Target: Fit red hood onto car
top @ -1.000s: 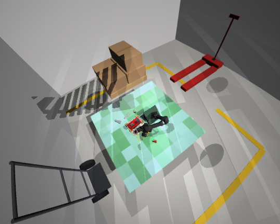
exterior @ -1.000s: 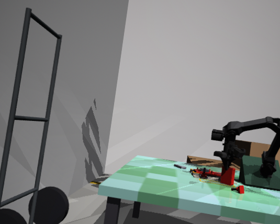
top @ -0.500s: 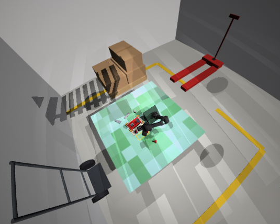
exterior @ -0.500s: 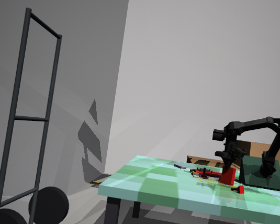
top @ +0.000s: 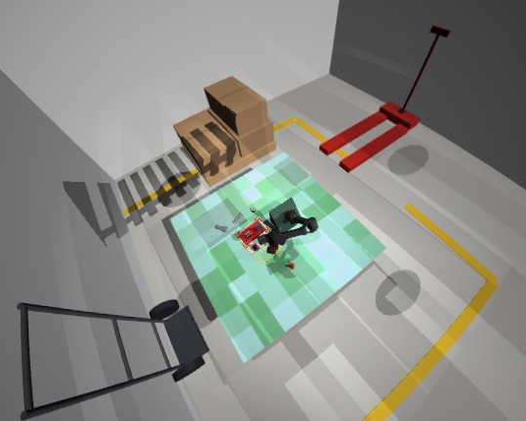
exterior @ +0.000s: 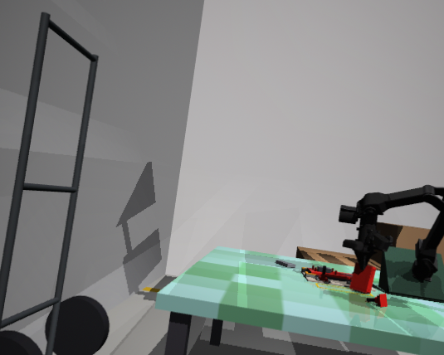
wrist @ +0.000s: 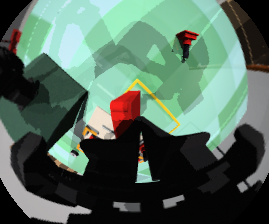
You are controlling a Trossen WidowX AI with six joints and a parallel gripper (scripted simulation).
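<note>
Now: the red hood 1 cm to the right of my gripper tip and 3 cm below it.
</note>
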